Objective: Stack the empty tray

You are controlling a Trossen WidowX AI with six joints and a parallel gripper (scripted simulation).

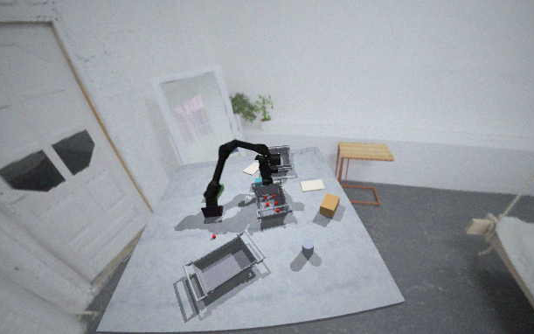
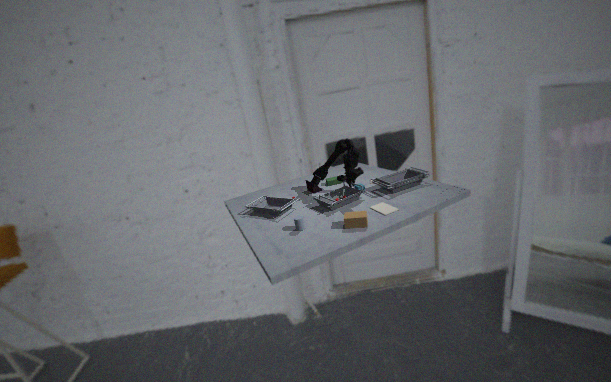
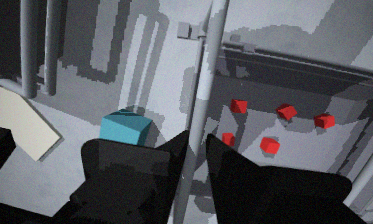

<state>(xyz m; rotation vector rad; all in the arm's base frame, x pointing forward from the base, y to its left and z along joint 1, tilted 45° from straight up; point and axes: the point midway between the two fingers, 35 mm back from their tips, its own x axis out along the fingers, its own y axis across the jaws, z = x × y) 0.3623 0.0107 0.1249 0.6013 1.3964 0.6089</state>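
The grey tray lies 270 mm behind my gripper tip, 490 mm to the right of it and 30 mm below it. Round my gripper tip: green block (370 mm behind, 90 mm to the left, 50 mm below); orange box (330 mm ahead, 240 mm to the right, 40 mm below); teal block (50 mm behind, 100 mm to the left, 50 mm below).
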